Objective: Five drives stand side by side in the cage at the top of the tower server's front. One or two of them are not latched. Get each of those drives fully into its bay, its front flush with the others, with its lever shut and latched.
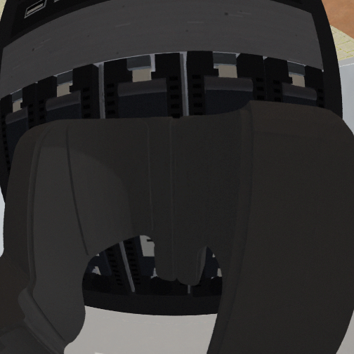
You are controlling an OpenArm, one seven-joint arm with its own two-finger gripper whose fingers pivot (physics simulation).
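Observation:
The tops of five dark drives show side by side in the cage: far left (17,132), second (64,106), middle (142,103), fourth (229,101) and far right (299,100). Pale strips run down both sides of the middle drive. My gripper (186,202) is shut, with its fingers together and nothing seen between them. It is in front of the cage, its tips over the lower part near the middle and fourth drives. The gripper hides most of the drive fronts, so I cannot tell which lever is unlatched.
The tower server's grey panel (165,31) lies above the cage, with a port (35,8) at the top left. The black lower rim (150,304) of the cage shows below the fingers, above a pale grey surface (150,330). A yellowish patterned surface shows at the upper right.

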